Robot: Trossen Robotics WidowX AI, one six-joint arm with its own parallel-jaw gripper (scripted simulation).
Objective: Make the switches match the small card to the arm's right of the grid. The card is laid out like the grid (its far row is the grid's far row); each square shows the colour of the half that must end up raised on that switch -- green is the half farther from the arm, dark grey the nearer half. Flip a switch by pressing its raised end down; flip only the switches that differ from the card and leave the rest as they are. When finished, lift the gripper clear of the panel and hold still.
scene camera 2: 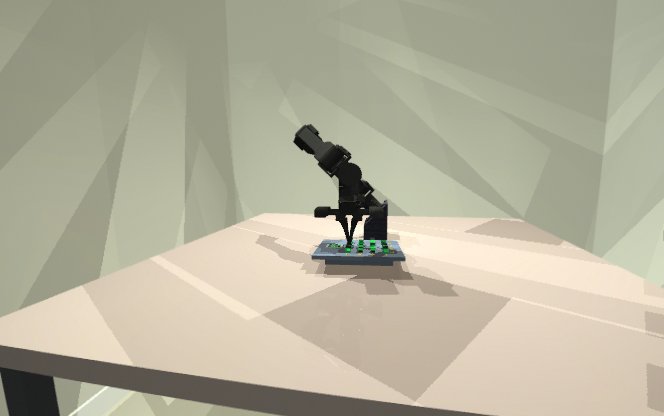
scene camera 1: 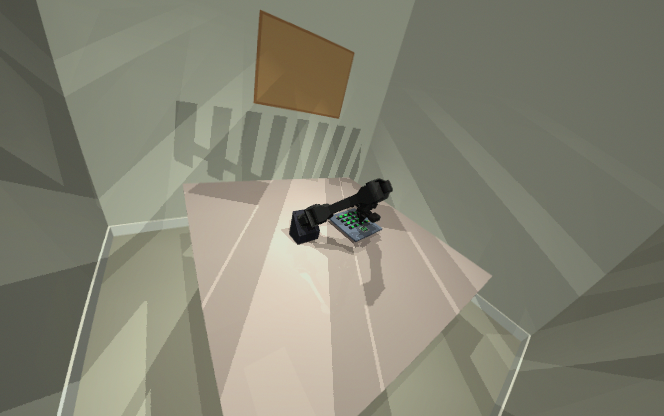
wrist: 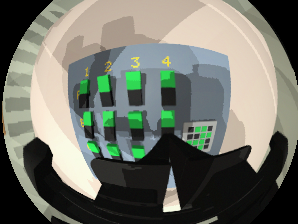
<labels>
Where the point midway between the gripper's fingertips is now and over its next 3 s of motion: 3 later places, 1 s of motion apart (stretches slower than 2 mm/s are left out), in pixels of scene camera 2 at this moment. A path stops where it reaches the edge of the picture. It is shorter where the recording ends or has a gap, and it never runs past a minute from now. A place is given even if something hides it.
My gripper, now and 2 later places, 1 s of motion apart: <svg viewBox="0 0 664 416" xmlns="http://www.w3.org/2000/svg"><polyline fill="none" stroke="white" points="349,243 349,244 366,218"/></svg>
</labels>
